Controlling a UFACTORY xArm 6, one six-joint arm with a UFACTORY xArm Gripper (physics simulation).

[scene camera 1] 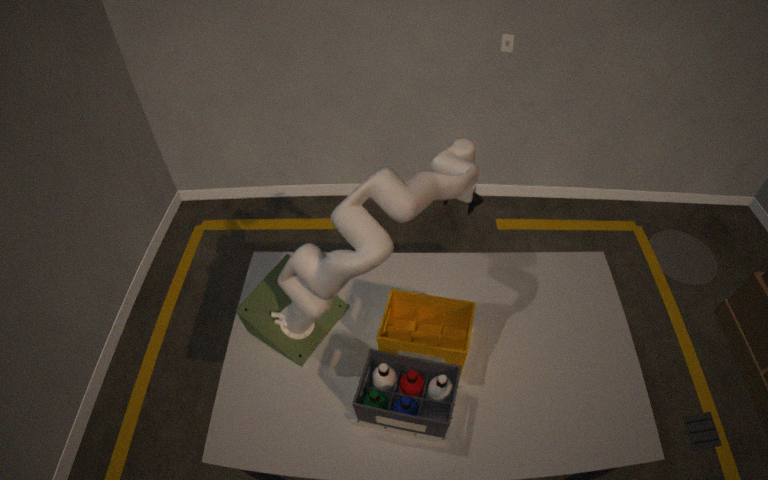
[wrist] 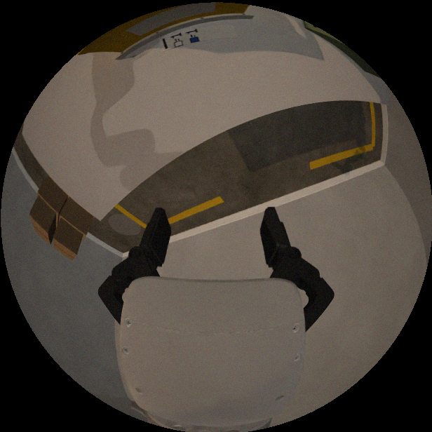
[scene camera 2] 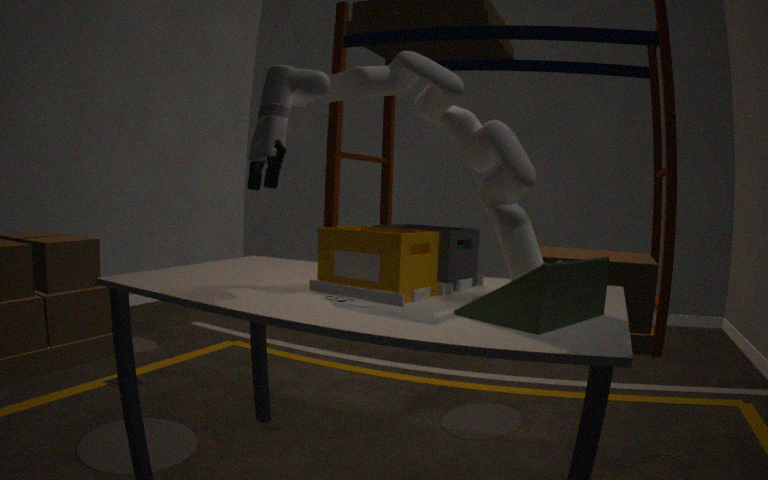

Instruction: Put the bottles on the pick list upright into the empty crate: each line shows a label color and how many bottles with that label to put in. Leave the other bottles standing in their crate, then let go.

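Where they show: gripper, fingertip midpoint: (scene camera 1: 458, 207) (scene camera 2: 261, 188); arm's base, link origin: (scene camera 1: 296, 321).
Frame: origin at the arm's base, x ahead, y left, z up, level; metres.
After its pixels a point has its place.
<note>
The grey crate (scene camera 1: 438, 426) @[x 0.380, y -0.477, z 0.074 m] (scene camera 2: 459, 263) @[x 0.207, y -0.266, z 0.019 m] holds upright bottles: two white (scene camera 1: 384, 378) @[x 0.260, y -0.290, z 0.064 m] (scene camera 1: 439, 388) @[x 0.411, y -0.357, z 0.065 m], one red (scene camera 1: 411, 384) @[x 0.333, y -0.326, z 0.066 m], one green (scene camera 1: 374, 400) @[x 0.219, y -0.363, z 0.082 m] and one blue (scene camera 1: 405, 405) @[x 0.301, y -0.402, z 0.100 m]. Its front right compartment is empty. The yellow crate (scene camera 1: 431, 308) @[x 0.455, y -0.064, z 0.051 m] (scene camera 2: 419, 274) @[x 0.297, y -0.087, z 0.007 m] (wrist: 107, 44) stands behind it with empty compartments. The pick list (scene camera 2: 338, 299) @[x 0.490, y -0.008, z -0.059 m] (wrist: 184, 41) lies beside the yellow crate; the wrist view shows one white and one blue symbol with small black marks, too small to read surely. My gripper (scene camera 1: 458, 207) @[x 0.613, y 0.214, z 0.218 m] (scene camera 2: 263, 187) @[x 0.613, y 0.214, z 0.218 m] (wrist: 214, 218) is open and empty, high up beyond the table edge, away from both crates.
The green wedge-shaped base (scene camera 1: 265, 316) @[x -0.101, y 0.010, z 0.044 m] (scene camera 2: 555, 300) @[x -0.040, y 0.207, z 0.006 m] of the arm stands on the table (scene camera 1: 555, 339) @[x 0.886, y -0.237, z -0.060 m] (scene camera 2: 198, 283) @[x 0.941, y -0.032, z -0.060 m] (wrist: 65, 100), left of the crates in scene camera 1. Brown boxes (scene camera 2: 67, 271) (wrist: 70, 235) stand on the floor. An orange rack (scene camera 2: 334, 169) stands behind the table.
</note>
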